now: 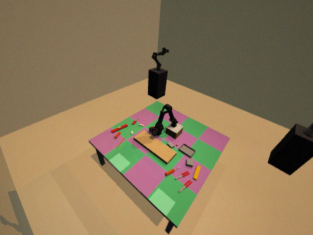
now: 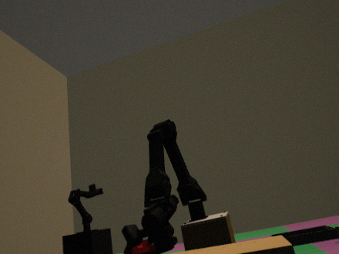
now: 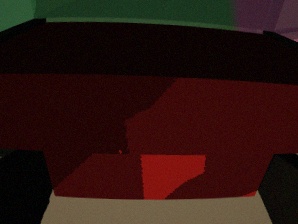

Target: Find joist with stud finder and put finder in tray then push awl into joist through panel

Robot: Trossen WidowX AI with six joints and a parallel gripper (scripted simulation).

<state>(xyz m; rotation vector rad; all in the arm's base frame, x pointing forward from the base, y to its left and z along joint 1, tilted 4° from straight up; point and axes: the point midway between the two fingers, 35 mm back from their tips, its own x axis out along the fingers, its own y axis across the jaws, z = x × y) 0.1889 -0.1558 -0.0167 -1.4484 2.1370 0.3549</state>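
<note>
The stud finder lies 10 mm to the right of my gripper tip and 10 mm ahead of it. Also, from my gripper tip: orange pencil 450 mm ahead, 130 mm to the right, 50 mm below; then awl 50 mm below, 40 mm to the right, 30 mm ahead; then grey tray 510 mm to the left, 40 mm below, 40 mm behind.
</note>
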